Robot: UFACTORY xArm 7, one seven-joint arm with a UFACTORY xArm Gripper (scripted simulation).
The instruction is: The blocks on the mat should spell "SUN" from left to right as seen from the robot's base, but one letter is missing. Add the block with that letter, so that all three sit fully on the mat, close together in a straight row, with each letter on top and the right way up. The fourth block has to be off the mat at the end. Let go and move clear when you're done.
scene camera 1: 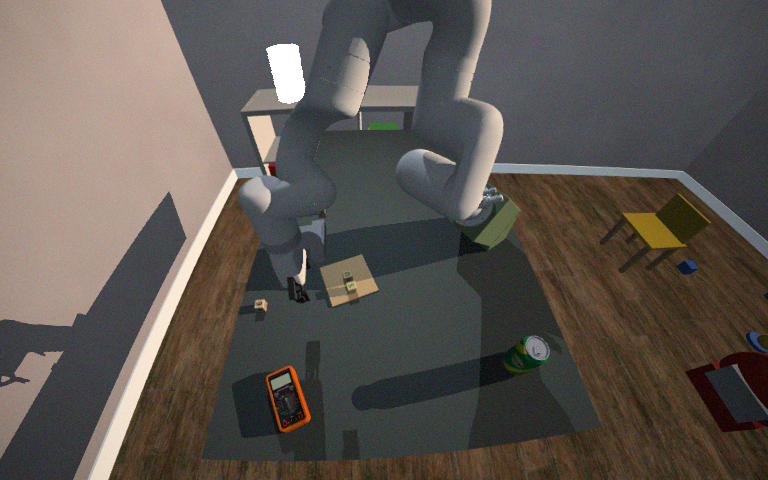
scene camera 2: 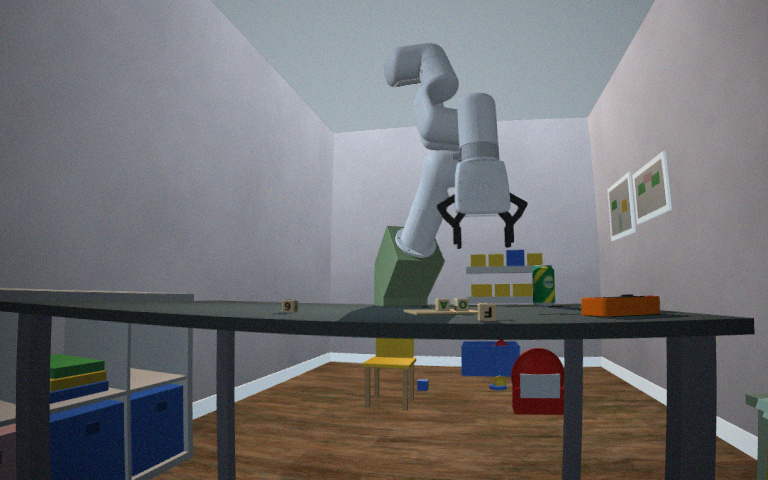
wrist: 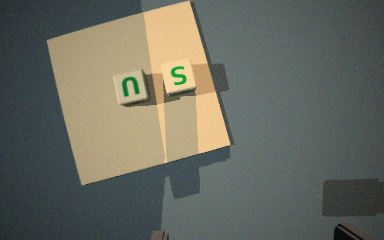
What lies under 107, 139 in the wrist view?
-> A tan mat.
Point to a tan mat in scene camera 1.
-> At 332, 274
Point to an orange multimeter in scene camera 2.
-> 601, 306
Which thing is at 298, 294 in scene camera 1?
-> The gripper.
